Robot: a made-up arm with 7 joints.
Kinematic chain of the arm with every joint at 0, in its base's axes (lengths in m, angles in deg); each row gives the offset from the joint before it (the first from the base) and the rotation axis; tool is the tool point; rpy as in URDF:
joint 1: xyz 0 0 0.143 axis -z
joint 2: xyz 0 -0.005 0.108 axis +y
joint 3: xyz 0 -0.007 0.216 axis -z
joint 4: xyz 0 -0.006 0.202 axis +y
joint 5: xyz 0 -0.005 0.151 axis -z
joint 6: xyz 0 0 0.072 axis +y
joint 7: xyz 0 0 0.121 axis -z
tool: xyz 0 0 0 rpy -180 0 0
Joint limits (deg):
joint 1: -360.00..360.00
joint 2: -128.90..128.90
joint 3: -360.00..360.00
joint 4: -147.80..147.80
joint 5: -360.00..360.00
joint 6: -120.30..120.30
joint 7: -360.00..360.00
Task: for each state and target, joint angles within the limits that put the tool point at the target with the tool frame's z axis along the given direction. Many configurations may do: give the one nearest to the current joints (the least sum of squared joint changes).
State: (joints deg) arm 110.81 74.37 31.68 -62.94 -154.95 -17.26 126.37
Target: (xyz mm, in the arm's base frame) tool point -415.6 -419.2 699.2 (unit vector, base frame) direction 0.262 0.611 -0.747
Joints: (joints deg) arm 140.90 62.72 31.88 -23.62 -153.63 7.01 126.37
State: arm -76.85 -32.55 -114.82 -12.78 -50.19 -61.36 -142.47
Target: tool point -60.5 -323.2 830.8 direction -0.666 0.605 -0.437
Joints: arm -25.05 -27.21 -98.11 -45.08 -39.53 -37.36 -142.47
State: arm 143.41 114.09 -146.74 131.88 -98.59 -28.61 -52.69
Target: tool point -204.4 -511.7 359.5 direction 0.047 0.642 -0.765
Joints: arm 130.79 109.70 -142.26 87.89 -128.47 18.16 -52.69
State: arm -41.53 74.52 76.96 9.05 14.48 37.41 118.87
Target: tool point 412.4 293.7 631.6 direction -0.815 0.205 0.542
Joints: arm -57.21 41.47 60.38 22.40 -5.45 80.88 118.87
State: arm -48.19 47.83 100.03 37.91 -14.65 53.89 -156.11
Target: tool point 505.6 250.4 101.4 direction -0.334 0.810 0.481
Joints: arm -55.14 96.04 75.47 50.99 -20.80 66.86 -156.11
